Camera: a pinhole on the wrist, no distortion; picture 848 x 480 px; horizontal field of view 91.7 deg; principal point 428.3 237.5 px. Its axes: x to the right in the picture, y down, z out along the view. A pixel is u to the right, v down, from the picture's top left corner.
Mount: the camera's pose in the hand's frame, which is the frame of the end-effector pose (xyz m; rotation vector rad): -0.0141 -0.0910 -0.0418 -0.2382 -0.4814 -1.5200
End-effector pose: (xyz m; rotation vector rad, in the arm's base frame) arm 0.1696 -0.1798 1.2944 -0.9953 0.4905 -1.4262
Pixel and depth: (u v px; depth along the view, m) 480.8 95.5 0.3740
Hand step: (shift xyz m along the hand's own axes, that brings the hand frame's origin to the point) -0.1998 0.0245 0.2913
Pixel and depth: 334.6 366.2 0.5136
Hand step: 0.0680 0.2485 0.3840
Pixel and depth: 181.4 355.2 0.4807
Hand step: 0.0534 0.3864 0.2755
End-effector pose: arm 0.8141 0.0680 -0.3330 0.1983 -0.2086 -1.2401
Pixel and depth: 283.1 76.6 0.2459
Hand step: -0.1452 0.0902 0.1232
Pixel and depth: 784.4 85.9 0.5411
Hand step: -0.3026 -0.2823 0.6153
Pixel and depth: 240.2 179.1 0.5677
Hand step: -0.1759 0.3876 0.3335
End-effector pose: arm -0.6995 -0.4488 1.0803 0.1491 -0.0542 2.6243
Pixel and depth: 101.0 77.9 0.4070
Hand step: -0.2264 0.3703 0.1517
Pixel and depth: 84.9 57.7 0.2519
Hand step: -0.1575 0.2027 0.0718
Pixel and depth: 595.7 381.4 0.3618
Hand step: 0.0527 -0.0569 0.3618
